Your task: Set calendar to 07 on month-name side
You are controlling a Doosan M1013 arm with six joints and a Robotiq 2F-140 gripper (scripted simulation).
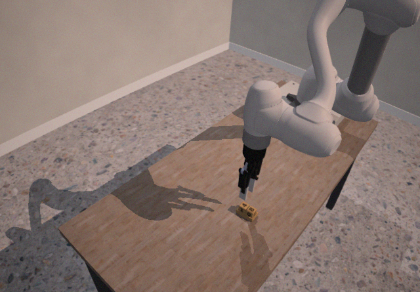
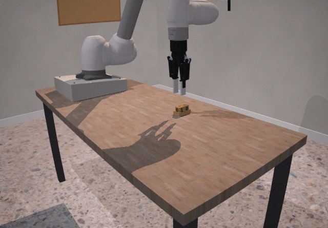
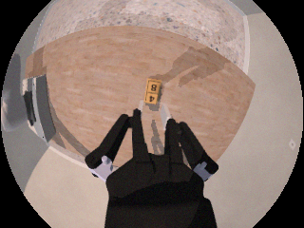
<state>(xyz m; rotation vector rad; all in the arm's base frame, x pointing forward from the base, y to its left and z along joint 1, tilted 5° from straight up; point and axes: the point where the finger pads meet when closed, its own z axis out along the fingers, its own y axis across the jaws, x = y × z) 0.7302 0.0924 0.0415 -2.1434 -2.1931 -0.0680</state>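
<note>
Now: hand 120 mm above the tray and 20 mm to the right of it.
</note>
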